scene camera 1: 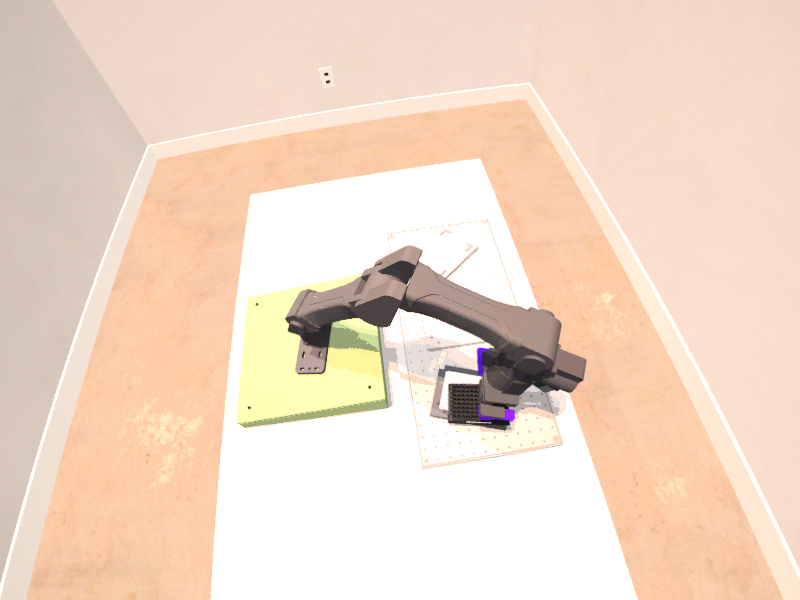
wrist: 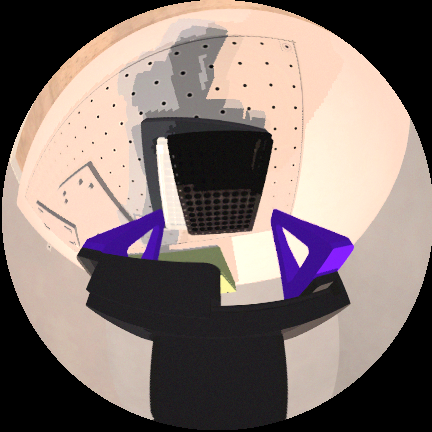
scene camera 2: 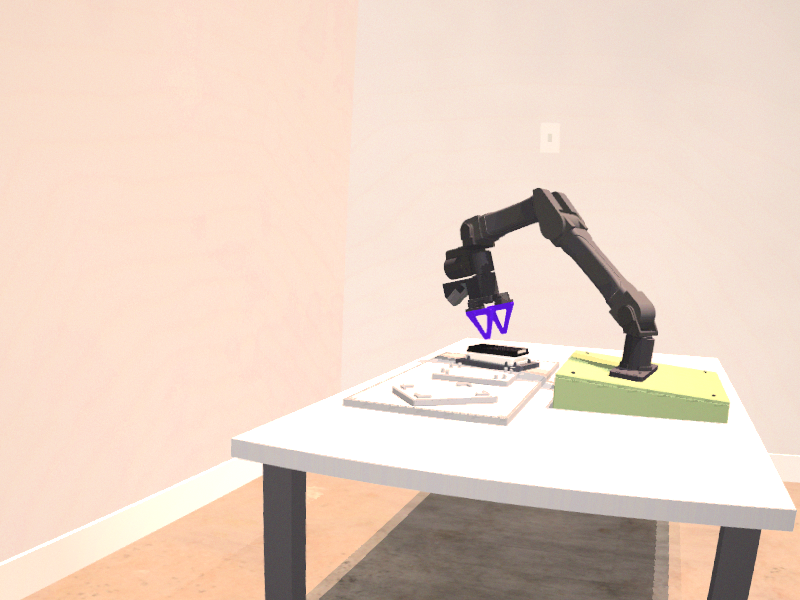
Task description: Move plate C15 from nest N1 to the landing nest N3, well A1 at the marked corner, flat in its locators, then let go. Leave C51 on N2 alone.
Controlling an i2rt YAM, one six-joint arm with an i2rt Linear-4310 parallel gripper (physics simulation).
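Note:
A black plate with rows of wells (scene camera 1: 462,401) (scene camera 2: 497,350) (wrist: 220,212) lies on a white plate (scene camera 1: 460,377) (scene camera 2: 496,358) (wrist: 171,197). It is offset to one side, so a strip of the white plate shows. Both are at the dark nest (scene camera 1: 438,401) (scene camera 2: 531,365) (wrist: 150,150). Plate labels and the marked corner cannot be read. My gripper (scene camera 1: 489,387) (scene camera 2: 495,335) (wrist: 217,214) is open and empty, with its purple fingertips above the black plate and apart from it. In the scene 1 view the gripper hides part of the plates.
A pale nest (scene camera 2: 474,374) stands beside the dark one, and another, angled pale nest (scene camera 1: 460,260) (scene camera 2: 445,399) lies farther along the perforated board (scene camera 1: 439,452) (scene camera 2: 504,419) (wrist: 280,70). The arm's base stands on a green block (scene camera 1: 277,361) (scene camera 2: 639,406).

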